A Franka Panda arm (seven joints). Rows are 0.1 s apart.
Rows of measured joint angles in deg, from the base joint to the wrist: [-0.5, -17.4, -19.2, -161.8, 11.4, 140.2, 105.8]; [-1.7, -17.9, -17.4, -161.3, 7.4, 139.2, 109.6]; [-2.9, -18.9, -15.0, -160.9, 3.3, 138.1, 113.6]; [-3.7, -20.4, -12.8, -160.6, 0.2, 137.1, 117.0]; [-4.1, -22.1, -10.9, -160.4, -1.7, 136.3, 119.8]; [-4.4, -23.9, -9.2, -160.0, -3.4, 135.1, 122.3]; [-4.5, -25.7, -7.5, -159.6, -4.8, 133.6, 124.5]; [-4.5, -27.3, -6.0, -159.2, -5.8, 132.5, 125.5]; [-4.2, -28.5, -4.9, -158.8, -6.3, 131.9, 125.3]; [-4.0, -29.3, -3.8, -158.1, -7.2, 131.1, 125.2]
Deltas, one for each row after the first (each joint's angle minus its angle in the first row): [-1.2, -0.5, 1.8, 0.5, -4.0, -1.0, 3.8]; [-2.4, -1.5, 4.2, 0.9, -8.1, -2.1, 7.8]; [-3.2, -3.0, 6.4, 1.2, -11.2, -3.1, 11.2]; [-3.6, -4.7, 8.3, 1.4, -13.1, -3.9, 14.0]; [-3.9, -6.5, 10.0, 1.8, -14.8, -5.1, 16.5]; [-4.0, -8.3, 11.7, 2.2, -16.2, -6.6, 18.7]; [-4.0, -9.9, 13.2, 2.6, -17.2, -7.7, 19.7]; [-3.7, -11.1, 14.3, 3.0, -17.7, -8.3, 19.5]; [-3.5, -11.9, 15.4, 3.7, -18.6, -9.1, 19.4]
